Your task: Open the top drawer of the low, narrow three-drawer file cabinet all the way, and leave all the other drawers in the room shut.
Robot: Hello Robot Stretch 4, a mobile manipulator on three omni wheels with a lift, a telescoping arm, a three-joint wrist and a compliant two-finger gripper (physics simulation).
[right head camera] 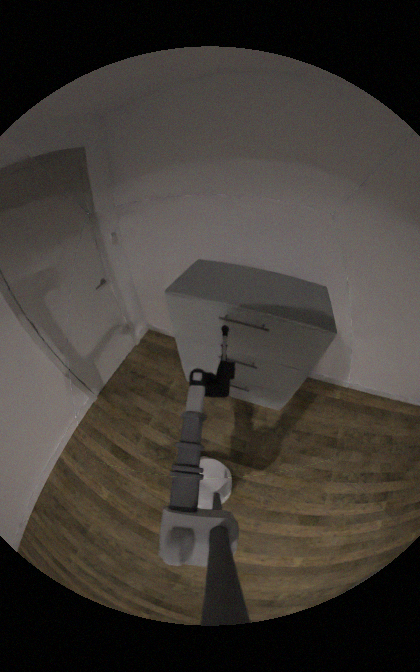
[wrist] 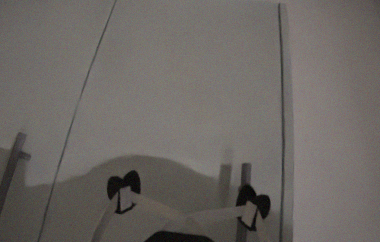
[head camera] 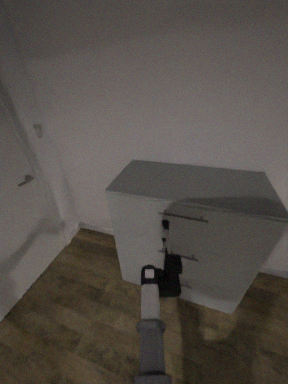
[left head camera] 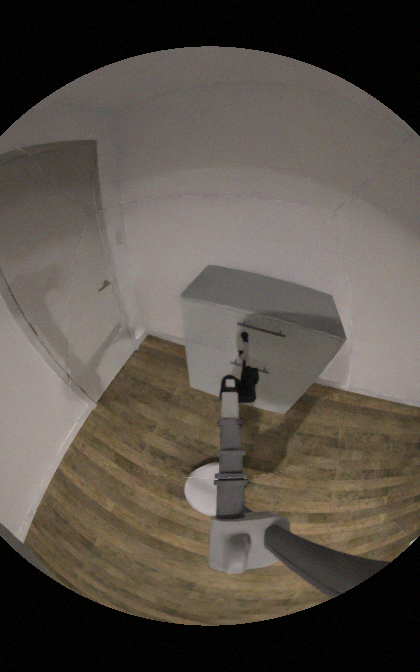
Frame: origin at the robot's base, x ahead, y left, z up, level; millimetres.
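Seen in the pictures: gripper, between the fingertips: (wrist: 188, 192) (head camera: 164, 229).
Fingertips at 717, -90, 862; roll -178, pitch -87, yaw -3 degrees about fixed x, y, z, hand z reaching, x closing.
Observation:
A point is followed by its place in that frame, as x, y, z.
The grey three-drawer cabinet (head camera: 215, 260) @(695, -402, 606) (left head camera: 300, 365) (right head camera: 290, 360) stands against the back wall, and its drawers look shut. The top drawer's bar handle (head camera: 183, 217) @(730, -184, 931) (left head camera: 261, 329) (right head camera: 244, 323) (wrist: 245, 172) @(766, -69, 926) runs near the cabinet's top edge; it appears upright at the right in the wrist view. The middle handle (right head camera: 245, 365) (wrist: 12, 167) @(756, -107, 609) is lower on the front. My gripper (head camera: 165, 224) @(717, -90, 862) (left head camera: 244, 336) (right head camera: 225, 330) (wrist: 188, 192) @(717, -90, 862) is open, with nothing between its fingers, in front of the top drawer. In the wrist view its right fingertip overlaps the top handle; whether they touch is unclear.
A white door (head camera: 15, 230) @(1016, 1043, 570) (left head camera: 82, 310) (right head camera: 60, 310) with a lever handle (head camera: 26, 180) @(1216, 929, 904) (left head camera: 104, 285) (right head camera: 101, 283) is on the left. My telescoping arm (left head camera: 230, 450) (right head camera: 189, 450) reaches over the wooden floor (left head camera: 325, 475) (right head camera: 310, 475) to the cabinet. A round white base part (left head camera: 200, 490) (right head camera: 216, 480) shows below the arm.

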